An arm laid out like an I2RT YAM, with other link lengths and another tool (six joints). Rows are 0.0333 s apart.
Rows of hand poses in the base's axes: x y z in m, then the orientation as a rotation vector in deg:
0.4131, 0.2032, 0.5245, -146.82, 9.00, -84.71
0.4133, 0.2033, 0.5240, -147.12, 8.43, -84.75
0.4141, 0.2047, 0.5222, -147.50, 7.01, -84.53
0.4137, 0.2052, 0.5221, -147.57, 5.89, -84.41
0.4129, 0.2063, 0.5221, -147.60, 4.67, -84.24
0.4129, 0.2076, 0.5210, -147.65, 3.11, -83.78
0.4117, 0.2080, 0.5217, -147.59, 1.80, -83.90
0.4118, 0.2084, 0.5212, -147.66, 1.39, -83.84
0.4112, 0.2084, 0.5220, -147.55, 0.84, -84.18
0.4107, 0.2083, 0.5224, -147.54, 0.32, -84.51
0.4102, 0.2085, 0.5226, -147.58, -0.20, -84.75
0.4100, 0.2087, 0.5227, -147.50, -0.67, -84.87
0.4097, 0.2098, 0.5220, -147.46, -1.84, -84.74
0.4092, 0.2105, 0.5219, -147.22, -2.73, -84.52
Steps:
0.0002, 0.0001, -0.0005, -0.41, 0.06, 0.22
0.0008, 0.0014, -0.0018, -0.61, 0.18, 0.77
-0.0004, 0.0005, -0.0001, -0.34, 0.03, 0.68
-0.0008, 0.0011, 0.0000, -0.32, 0.03, 0.76
0.0000, 0.0013, -0.0011, -0.33, 0.19, 1.04
-0.0012, 0.0004, 0.0007, -0.42, -0.17, 0.76
0.0001, 0.0004, -0.0005, -0.16, 0.03, 0.23
-0.0006, 0.0000, 0.0008, -0.23, -0.27, 0.27
-0.0005, -0.0001, 0.0004, -0.30, -0.23, 0.21
-0.0005, 0.0002, 0.0002, -0.30, -0.16, 0.22
-0.0002, 0.0002, 0.0001, -0.14, -0.12, 0.27
-0.0003, 0.0011, -0.0007, -0.31, 0.00, 0.73
-0.0005, 0.0007, -0.0001, -0.03, 0.00, 0.67

